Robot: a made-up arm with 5 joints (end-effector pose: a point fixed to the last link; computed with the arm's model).
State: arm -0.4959 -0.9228 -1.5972 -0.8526 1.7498
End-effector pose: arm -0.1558 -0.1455 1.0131 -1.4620 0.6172 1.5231
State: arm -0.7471 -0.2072 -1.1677 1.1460 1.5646
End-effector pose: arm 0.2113 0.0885 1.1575 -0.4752 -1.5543 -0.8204
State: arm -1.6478 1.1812 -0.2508 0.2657 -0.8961
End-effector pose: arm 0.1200 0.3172 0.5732 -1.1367 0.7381 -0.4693
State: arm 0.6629 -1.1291 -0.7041 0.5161 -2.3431
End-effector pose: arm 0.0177 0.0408 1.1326 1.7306 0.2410 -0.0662
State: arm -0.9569 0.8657 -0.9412 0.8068 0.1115
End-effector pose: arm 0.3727 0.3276 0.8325 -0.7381 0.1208 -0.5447
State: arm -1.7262 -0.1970 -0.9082 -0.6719 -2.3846
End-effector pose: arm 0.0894 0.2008 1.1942 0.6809 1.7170 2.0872
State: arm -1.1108 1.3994 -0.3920 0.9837 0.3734
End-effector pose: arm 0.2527 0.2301 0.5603 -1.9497 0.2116 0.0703
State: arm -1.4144 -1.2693 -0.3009 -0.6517 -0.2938
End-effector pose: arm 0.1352 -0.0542 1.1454 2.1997 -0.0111 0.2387
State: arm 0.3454 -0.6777 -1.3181 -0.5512 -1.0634
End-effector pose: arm -0.0650 0.0237 1.1818 1.4144 -1.3986 0.1715
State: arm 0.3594 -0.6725 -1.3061 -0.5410 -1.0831
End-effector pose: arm -0.0591 0.0238 1.1846 1.4047 -1.3734 0.1509
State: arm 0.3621 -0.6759 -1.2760 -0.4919 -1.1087
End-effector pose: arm -0.0487 0.0207 1.1884 1.4120 -1.3021 0.0983
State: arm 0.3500 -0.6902 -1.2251 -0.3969 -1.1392
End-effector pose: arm -0.0332 0.0140 1.1921 1.4375 -1.1759 0.0113
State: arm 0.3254 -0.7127 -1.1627 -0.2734 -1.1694
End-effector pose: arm -0.0150 0.0055 1.1937 1.4708 -1.0146 -0.0907
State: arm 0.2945 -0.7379 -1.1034 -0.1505 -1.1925
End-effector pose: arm 0.0017 -0.0021 1.1925 1.4990 -0.8551 -0.1834
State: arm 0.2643 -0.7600 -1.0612 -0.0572 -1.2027
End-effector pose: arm 0.0126 -0.0072 1.1897 1.5164 -0.7369 -0.2470
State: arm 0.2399 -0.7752 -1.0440 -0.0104 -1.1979
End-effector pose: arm 0.0156 -0.0095 1.1874 1.5250 -0.6839 -0.2723
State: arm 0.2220 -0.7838 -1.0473 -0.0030 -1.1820
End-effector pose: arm 0.0122 -0.0102 1.1861 1.5298 -0.6860 -0.2675
